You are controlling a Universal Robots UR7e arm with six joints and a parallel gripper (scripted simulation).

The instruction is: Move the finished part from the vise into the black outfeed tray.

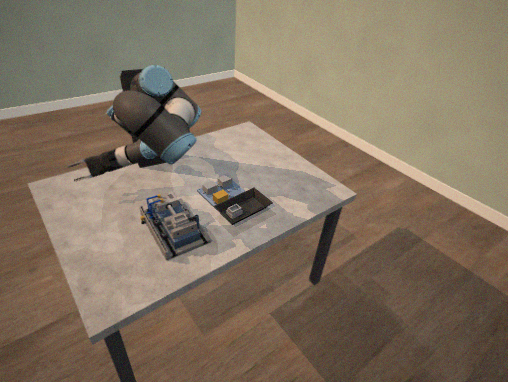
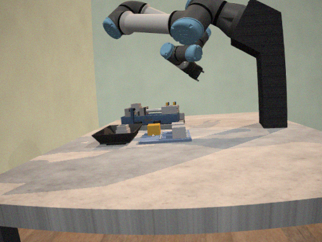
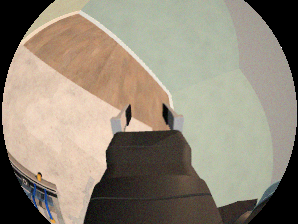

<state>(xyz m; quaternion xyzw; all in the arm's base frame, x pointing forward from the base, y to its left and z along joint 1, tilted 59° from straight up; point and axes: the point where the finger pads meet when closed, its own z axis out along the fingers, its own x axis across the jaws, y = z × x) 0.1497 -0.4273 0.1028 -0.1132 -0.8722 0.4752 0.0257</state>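
Right now my hand is 34 cm short of the vise, 20 cm above it and 14 cm to the right of it. Also, from my hand: blue plate (45 cm to the left, 38 cm ahead, 24 cm below); yellow block (40 cm ahead, 39 cm to the left, 22 cm below).
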